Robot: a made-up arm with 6 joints. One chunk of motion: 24 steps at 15 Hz.
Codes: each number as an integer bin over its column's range. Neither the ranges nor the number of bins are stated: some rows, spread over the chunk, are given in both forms.
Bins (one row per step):
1: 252 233 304 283 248 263
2: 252 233 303 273 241 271
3: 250 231 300 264 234 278
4: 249 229 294 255 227 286
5: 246 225 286 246 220 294
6: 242 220 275 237 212 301
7: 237 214 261 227 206 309
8: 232 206 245 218 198 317
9: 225 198 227 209 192 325
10: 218 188 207 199 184 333
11: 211 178 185 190 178 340
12: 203 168 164 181 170 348
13: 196 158 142 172 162 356
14: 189 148 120 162 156 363
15: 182 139 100 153 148 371
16: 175 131 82 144 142 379
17: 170 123 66 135 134 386
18: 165 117 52 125 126 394
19: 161 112 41 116 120 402
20: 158 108 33 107 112 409
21: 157 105 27 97 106 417
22: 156 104 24 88 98 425
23: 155 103 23 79 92 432
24: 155 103 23 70 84 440
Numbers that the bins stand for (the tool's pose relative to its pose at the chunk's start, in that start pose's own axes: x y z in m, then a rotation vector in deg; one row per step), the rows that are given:
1: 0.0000 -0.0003 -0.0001 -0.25 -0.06 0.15
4: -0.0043 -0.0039 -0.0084 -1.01 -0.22 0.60
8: -0.0286 -0.0246 -0.0486 -2.03 -0.45 1.20
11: -0.0586 -0.0498 -0.0979 -2.79 -0.61 1.65
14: -0.0900 -0.0768 -0.1514 -3.56 -0.78 2.10
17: -0.1171 -0.0993 -0.1958 -4.30 -0.95 2.55
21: -0.1357 -0.1155 -0.2278 -5.34 -1.17 3.16
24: -0.1386 -0.1173 -0.2311 -6.08 -1.34 3.61
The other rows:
2: 0.0000 -0.0003 -0.0010 -0.52 -0.11 0.30
3: -0.0029 -0.0021 -0.0034 -0.77 -0.17 0.44
5: -0.0086 -0.0075 -0.0149 -1.26 -0.28 0.75
6: -0.0143 -0.0120 -0.0240 -1.51 -0.34 0.89
7: -0.0214 -0.0174 -0.0355 -1.78 -0.39 1.05
9: -0.0386 -0.0318 -0.0634 -2.27 -0.50 1.36
10: -0.0486 -0.0408 -0.0799 -2.55 -0.56 1.52
12: -0.0700 -0.0588 -0.1152 -3.04 -0.67 1.81
13: -0.0800 -0.0678 -0.1333 -3.29 -0.73 1.97
15: -0.1000 -0.0849 -0.1678 -3.81 -0.84 2.26
16: -0.1100 -0.0921 -0.1826 -4.05 -0.89 2.42
18: -0.1243 -0.1047 -0.2073 -4.58 -1.01 2.71
19: -0.1300 -0.1092 -0.2163 -4.82 -1.06 2.87
20: -0.1343 -0.1128 -0.2229 -5.07 -1.12 3.00
22: -0.1371 -0.1164 -0.2303 -5.59 -1.23 3.32
23: -0.1386 -0.1173 -0.2311 -5.84 -1.28 3.45

